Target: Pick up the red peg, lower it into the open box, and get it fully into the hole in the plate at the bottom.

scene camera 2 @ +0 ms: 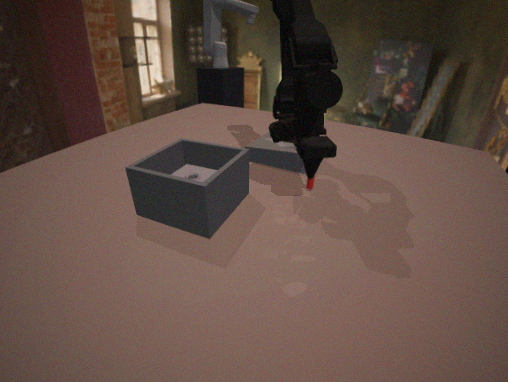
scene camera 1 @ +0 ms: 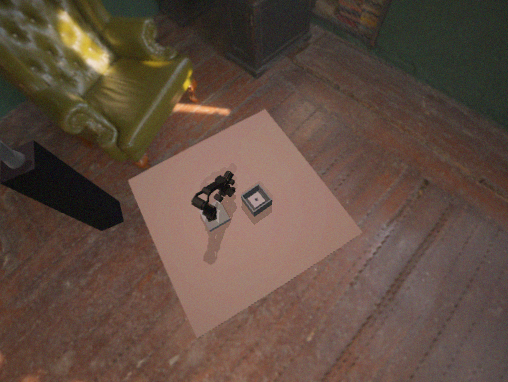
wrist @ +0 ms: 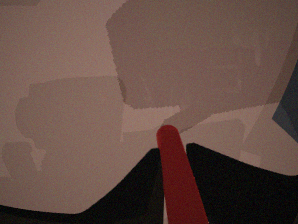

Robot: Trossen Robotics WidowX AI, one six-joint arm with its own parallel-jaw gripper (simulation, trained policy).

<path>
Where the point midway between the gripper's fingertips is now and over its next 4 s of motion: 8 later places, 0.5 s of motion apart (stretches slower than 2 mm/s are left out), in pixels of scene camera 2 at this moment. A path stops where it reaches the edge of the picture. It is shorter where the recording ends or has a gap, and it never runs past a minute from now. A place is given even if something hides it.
My gripper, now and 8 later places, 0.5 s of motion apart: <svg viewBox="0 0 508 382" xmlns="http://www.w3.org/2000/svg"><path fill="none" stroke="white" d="M309 176L297 156L267 134L230 132L202 142L193 162L182 170L167 176L156 179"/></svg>
</path>
